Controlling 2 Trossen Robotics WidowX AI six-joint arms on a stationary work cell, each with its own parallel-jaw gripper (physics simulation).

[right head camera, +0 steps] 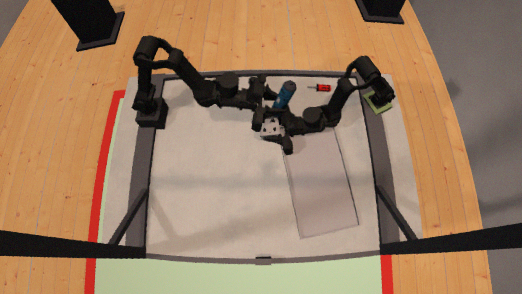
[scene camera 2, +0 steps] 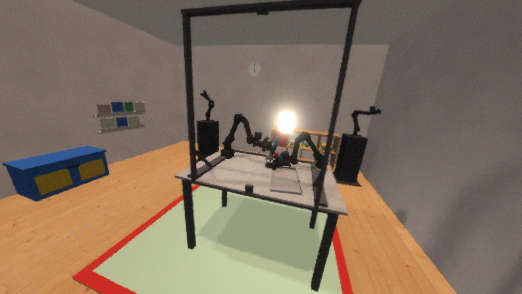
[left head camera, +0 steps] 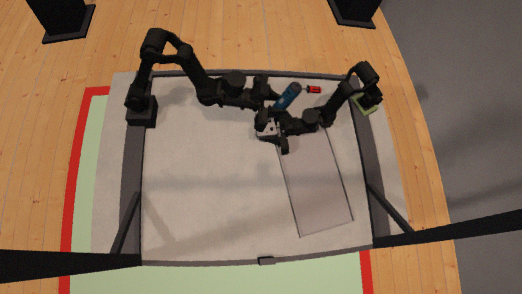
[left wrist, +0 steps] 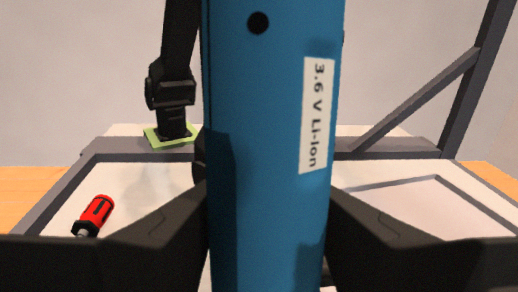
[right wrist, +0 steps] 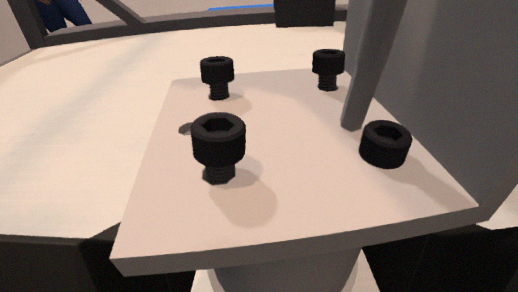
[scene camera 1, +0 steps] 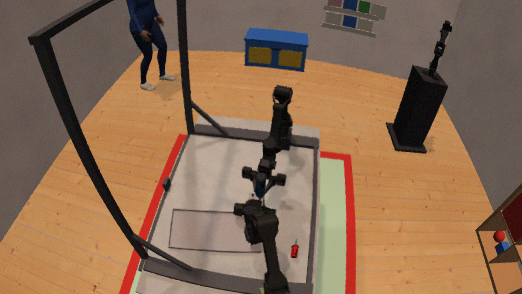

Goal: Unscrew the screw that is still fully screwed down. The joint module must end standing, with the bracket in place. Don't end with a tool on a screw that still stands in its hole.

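Places are measured from the left arm's base along level axes (x ahead, y left, z up), in centimetres.
Pixels of known places: left gripper, fingertip midpoint: [right head camera: 286,105] [scene camera 2: 275,148] [left head camera: 287,105] [left wrist: 264,189] [scene camera 1: 259,193]; right gripper, fingertip midpoint: [right head camera: 263,131] [scene camera 2: 266,164]; left arm's base, link origin: [right head camera: 148,108] [scene camera 2: 227,149] [left head camera: 139,106] [scene camera 1: 282,132]; right arm's base, link origin: [right head camera: 378,100] [scene camera 2: 319,167] [left head camera: 365,102] [left wrist: 172,133].
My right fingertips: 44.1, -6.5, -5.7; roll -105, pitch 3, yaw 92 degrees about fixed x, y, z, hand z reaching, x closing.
Ahead of a thing's pixels: the offset from my right fingertips to its top centre, as dx, dy, dz. "*": to the spot under its first point.
My left gripper [left wrist: 264,189] is shut on the blue electric screwdriver @[+5.1, +2.0, +27.9] [left head camera: 287,96] [right head camera: 285,95] [left wrist: 270,125], which stands tilted, bit downward. In the right wrist view its grey bit @[+2.6, +1.7, +6.1] [right wrist: 361,95] ends just behind and left of the fully seated black screw @[+3.5, +2.1, +4.9] [right wrist: 385,145], outside its socket; whether it touches the plate is unclear. Three other screws @[+3.9, -1.3, +5.5] [right wrist: 218,140] @[+0.4, -1.8, +5.5] [right wrist: 217,72] @[-0.1, +1.6, +5.4] [right wrist: 328,65] stand raised with threads showing. The pale bracket [right wrist: 295,170] [right head camera: 271,125] lies on the joint module @[+2.0, +0.1, +4.1] [right wrist: 290,272], which is upright. My right gripper [left head camera: 272,131] [right head camera: 272,133] is shut on the module below the bracket.
A red screwdriver @[+22.5, +20.9, +0.6] [left head camera: 314,89] [right head camera: 324,88] [scene camera 1: 295,251] [left wrist: 96,211] lies near the table's back edge, right of the blue tool in the head views. An outlined rectangle @[* +23.5, -36.1, -2.0] [left head camera: 326,228] lies in front of the right arm. Dark frame posts [scene camera 2: 189,90] rise from the table.
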